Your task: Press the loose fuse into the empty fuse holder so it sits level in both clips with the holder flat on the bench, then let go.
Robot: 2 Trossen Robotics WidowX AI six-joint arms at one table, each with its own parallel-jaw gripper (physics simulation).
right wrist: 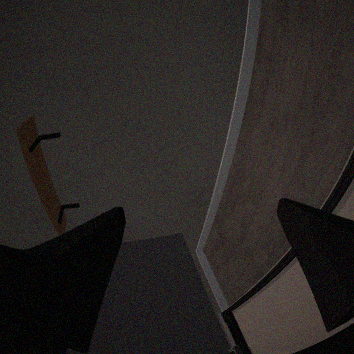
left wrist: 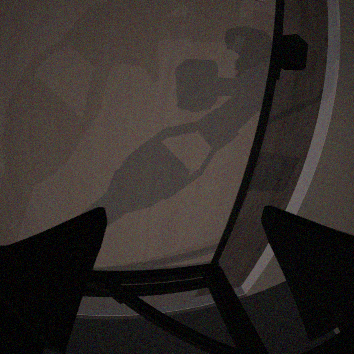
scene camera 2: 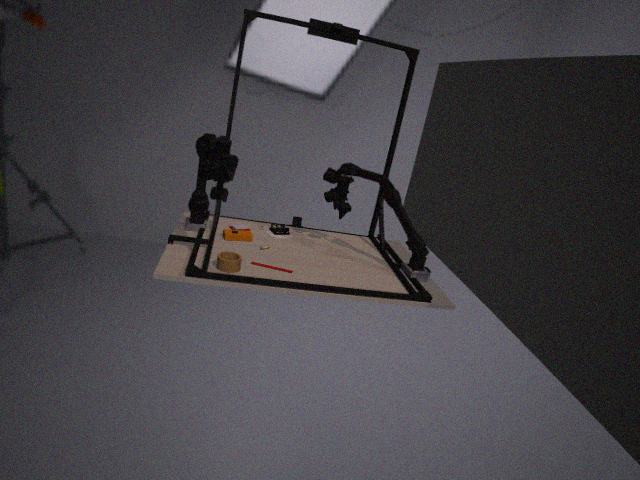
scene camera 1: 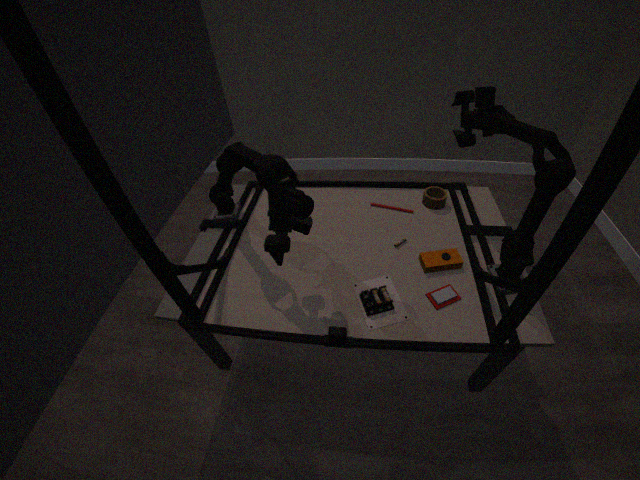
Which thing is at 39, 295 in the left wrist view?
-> The left gripper.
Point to an orange box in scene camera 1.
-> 441, 260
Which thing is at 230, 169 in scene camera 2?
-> The right gripper.
